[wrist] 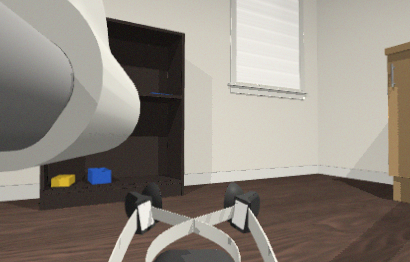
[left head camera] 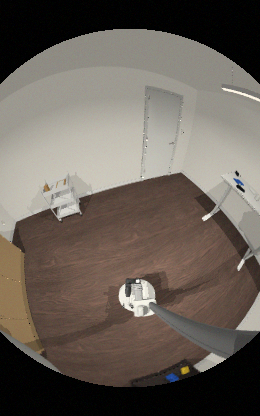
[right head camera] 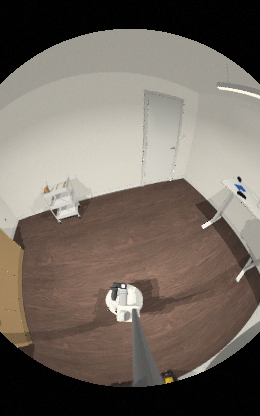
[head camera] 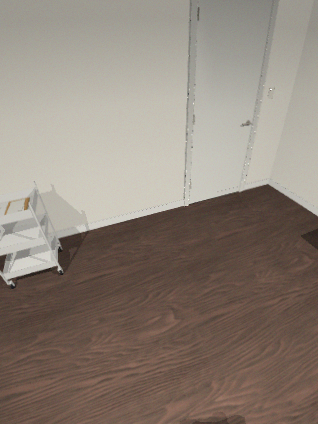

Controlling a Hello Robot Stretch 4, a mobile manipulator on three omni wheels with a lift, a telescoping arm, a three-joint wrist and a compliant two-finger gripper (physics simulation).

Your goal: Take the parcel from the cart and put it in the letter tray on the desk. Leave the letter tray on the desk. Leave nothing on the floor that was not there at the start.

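Frame: origin at the robot's base, x back, y right, z up, level; centimetres.
Seen in the pictures: gripper, fingertip midpoint: (wrist: 193,198) (left head camera: 127,308) (right head camera: 111,312).
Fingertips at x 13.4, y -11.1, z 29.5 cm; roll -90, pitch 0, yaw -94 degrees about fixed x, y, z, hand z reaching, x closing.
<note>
Offsets run from my fingertips to a thing's top centre. "spot": to the spot under its first point.
The white three-tier cart @(spot: dy -101.2, dx -144.7, dz -19.0 cm) (head camera: 32,264) (left head camera: 68,210) (right head camera: 66,213) stands by the wall at the left. On its top are an orange-brown object @(dy -112.9, dx -138.8, dz +47.0 cm) (left head camera: 46,187) (right head camera: 47,190) and a pale flat item with brown edges @(dy -96.7, dx -153.0, dz +35.6 cm) (head camera: 17,205); they are too small to tell which is the parcel. The desk (left head camera: 218,203) (right head camera: 218,214) stands at the right, with a blue item (left head camera: 238,181) (right head camera: 240,188) and dark items on it. I cannot make out the letter tray for certain. My gripper (wrist: 193,198) is open and empty in the wrist view, far from cart and desk.
A closed door (head camera: 225,100) (left head camera: 161,135) (right head camera: 162,140) is in the far wall. A dark bookshelf (wrist: 183,145) holds a yellow block @(dy +64.9, dx +131.3, dz -17.8 cm) (wrist: 63,180) and a blue block @(dy +47.3, dx +139.4, dz -14.8 cm) (wrist: 99,175) low down. A wooden cabinet (left head camera: 10,295) (right head camera: 10,295) (wrist: 400,125) stands at the side.
</note>
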